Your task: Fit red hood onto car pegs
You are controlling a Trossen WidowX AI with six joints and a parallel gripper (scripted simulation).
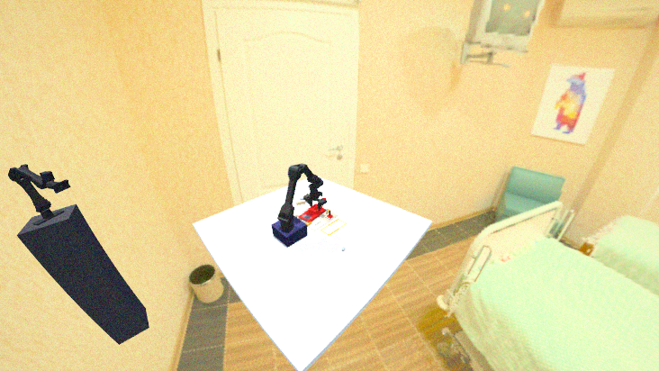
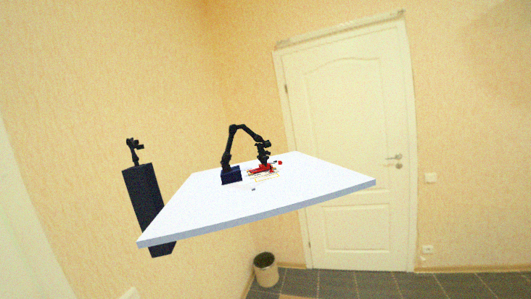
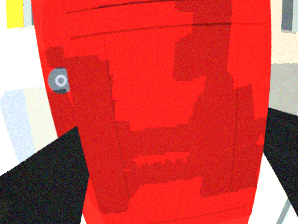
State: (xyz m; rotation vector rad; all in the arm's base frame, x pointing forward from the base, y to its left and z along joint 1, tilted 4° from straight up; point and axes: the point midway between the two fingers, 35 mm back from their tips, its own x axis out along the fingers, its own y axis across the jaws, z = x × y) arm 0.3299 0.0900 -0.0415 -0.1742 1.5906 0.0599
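Now: gripper tip right at the red hood. From my gripper tip the other things lie so: grey item: 420 mm to the right, 170 mm behind, 30 mm below.
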